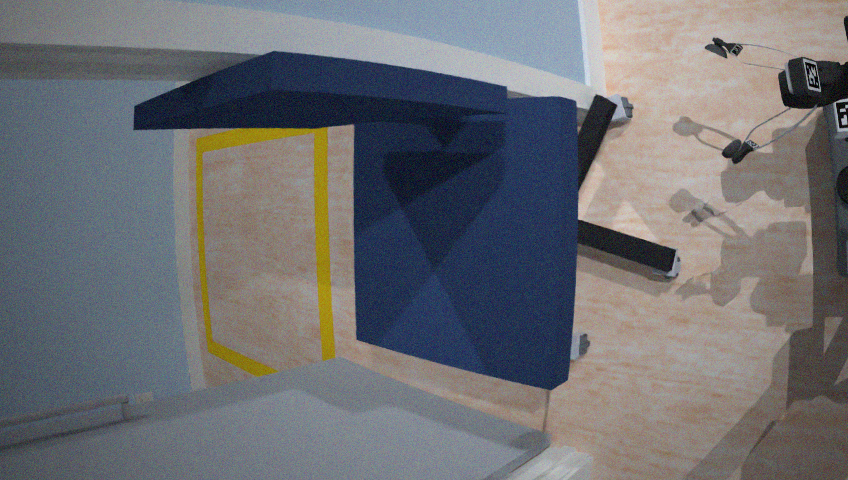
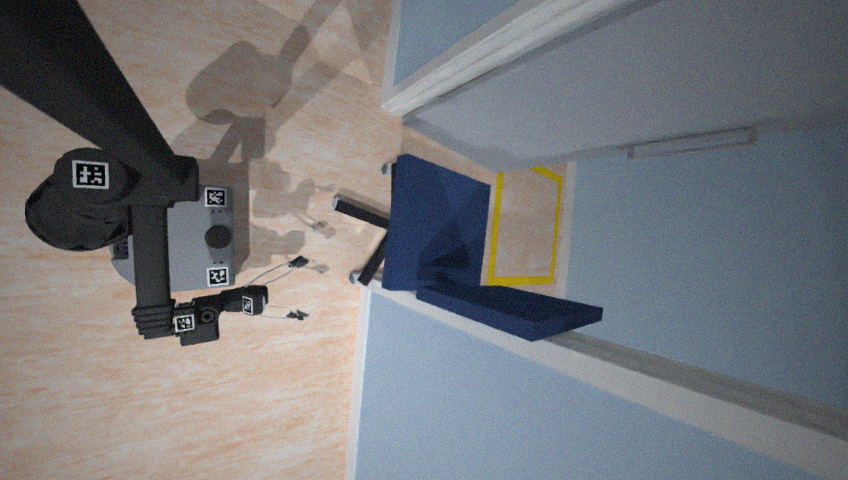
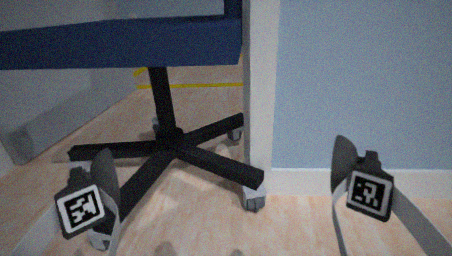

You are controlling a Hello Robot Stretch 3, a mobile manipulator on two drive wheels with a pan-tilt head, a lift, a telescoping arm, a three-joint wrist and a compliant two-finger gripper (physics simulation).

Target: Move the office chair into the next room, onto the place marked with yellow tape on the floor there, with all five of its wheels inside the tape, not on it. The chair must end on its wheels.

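Pixels of known places: gripper, fingertip midpoint: (image 1: 715,101) (image 2: 307,287) (image 3: 224,161); robot's base at its link origin: (image 2: 217,235).
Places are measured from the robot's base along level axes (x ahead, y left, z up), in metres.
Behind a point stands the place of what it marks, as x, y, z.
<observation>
The office chair (image 1: 464,237) {0.702, 0.035, 0.470} (image 2: 440,220) {0.706, 0.069, 0.470} (image 3: 150,42) {0.498, -0.034, 0.450} has a blue seat and back and a black star base with grey wheels. It stands upright in the doorway, its back along the wall side. Two black legs stick out on the robot's side. The yellow tape (image 1: 321,237) {1.704, 0.025, 0.001} (image 2: 520,280) {2.091, -0.420, 0.001} (image 3: 190,85) {1.712, 0.078, 0.001} lies on the floor beyond the seat; part of its outline is hidden. My gripper (image 1: 731,98) {0.228, -0.147, 0.396} (image 2: 298,287) {0.228, -0.147, 0.396} (image 3: 224,161) {0.228, -0.147, 0.396} is open, with nothing between its fingers. It is apart from the chair, on the robot's side, near the wall end. Some of the wheels are hidden under the seat.
A grey door panel (image 1: 267,434) {1.318, 0.509, 0.570} (image 2: 505,118) {1.075, 0.554, 0.501} stands along the other side of the chair. A pale door post (image 3: 260,90) {0.598, -0.236, 0.321} and a blue wall (image 2: 446,386) {0.586, -0.475, 0.651} (image 3: 360,85) {0.588, -0.459, 0.323} are on the gripper's side. The robot's base (image 2: 196,237) {-0.056, 0.000, 0.160} is on the floor before the doorway.
</observation>
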